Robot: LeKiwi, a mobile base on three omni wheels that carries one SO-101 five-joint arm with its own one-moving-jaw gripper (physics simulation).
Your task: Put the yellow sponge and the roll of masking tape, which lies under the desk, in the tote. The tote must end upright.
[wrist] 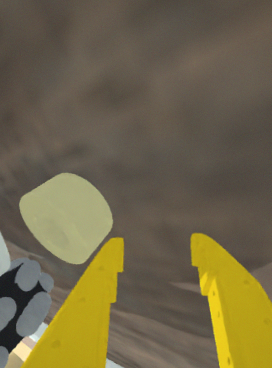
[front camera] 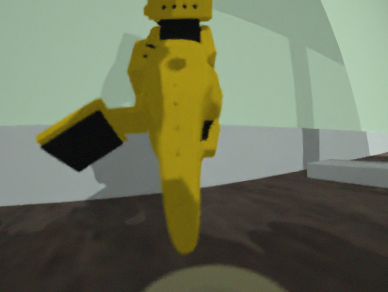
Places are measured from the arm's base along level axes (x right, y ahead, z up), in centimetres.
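Pixels of known places: hand at its tool point: (wrist: 123, 250) (front camera: 184, 241).
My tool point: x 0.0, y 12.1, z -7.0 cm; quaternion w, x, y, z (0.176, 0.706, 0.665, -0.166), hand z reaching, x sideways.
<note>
For each thing: its top centre in the pictures, then the offset to it from my tool point. "*": a spot on its surface instead.
- masking tape at its top centre: (wrist: 51, 232) dz +0.1, dx +0.7, dy -3.9 cm
- light grey lower band at a spot on its surface: (front camera: 250, 150) * dz +2.9, dx +10.7, dy +21.7 cm
The roll of masking tape (front camera: 215, 280) (wrist: 67, 217), pale yellow-green, is on the dark floor. In the front view part of it shows at the bottom edge; in the wrist view it is left of the jaws, close to the left jaw's tip and outside the gap. My gripper (front camera: 185, 245) (wrist: 158, 238) is open, with a gap between its two yellow jaws and nothing held. In the front view it points down behind the roll, and one jaw hides the other. The yellow sponge and the tote do not show clearly in either view.
A pale green wall (front camera: 260, 85) with a light grey lower band (front camera: 250, 150) stands behind the gripper. A low grey slab (front camera: 350, 172) lies on the floor at the right. One of my base's wheels (wrist: 30, 305) shows at the lower left of the wrist view.
</note>
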